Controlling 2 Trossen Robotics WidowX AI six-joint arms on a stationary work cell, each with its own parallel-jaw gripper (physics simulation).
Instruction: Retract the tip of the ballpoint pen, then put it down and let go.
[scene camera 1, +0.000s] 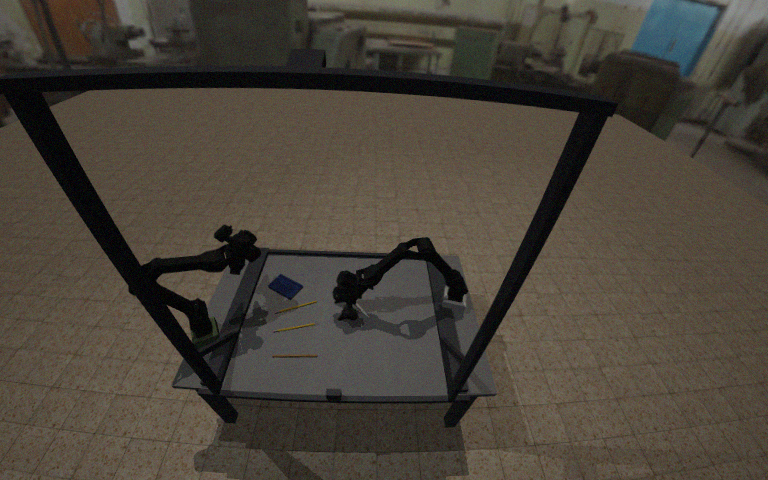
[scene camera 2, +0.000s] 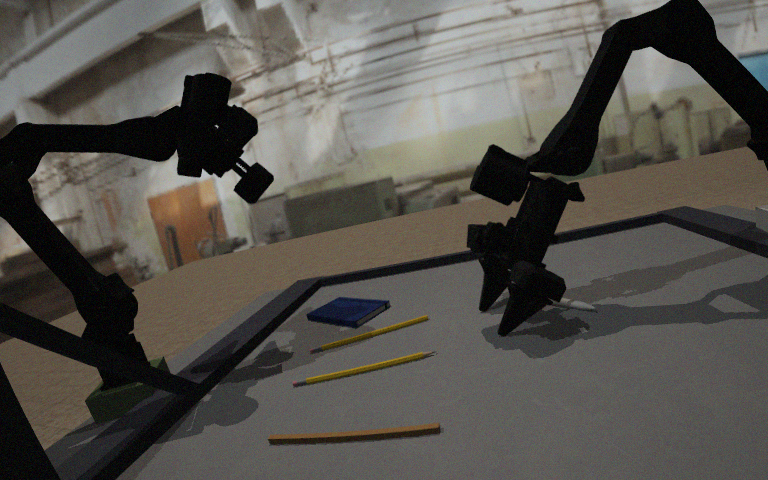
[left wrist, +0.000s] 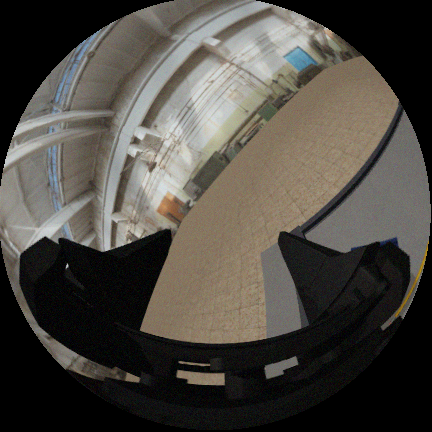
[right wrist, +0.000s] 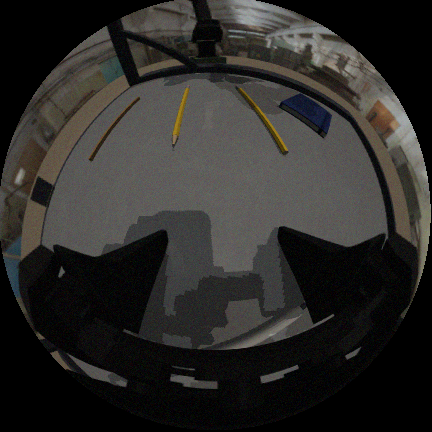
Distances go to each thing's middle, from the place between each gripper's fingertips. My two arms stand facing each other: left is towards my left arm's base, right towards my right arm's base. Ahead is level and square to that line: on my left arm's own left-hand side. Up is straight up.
Labels:
Right now my right hand is 18 cm short of the blue notebook (scene camera 2: 352, 312) and 23 cm to the right of it. Round my right hand: green object (scene camera 2: 111, 404): 4 cm behind, 55 cm to the left, 2 cm above.
I see my left gripper 3 cm past the blue notebook, 14 cm to the left of it and 32 cm above it. The rest, counted from my left hand: green object: 26 cm behind, 18 cm to the left, 30 cm below.

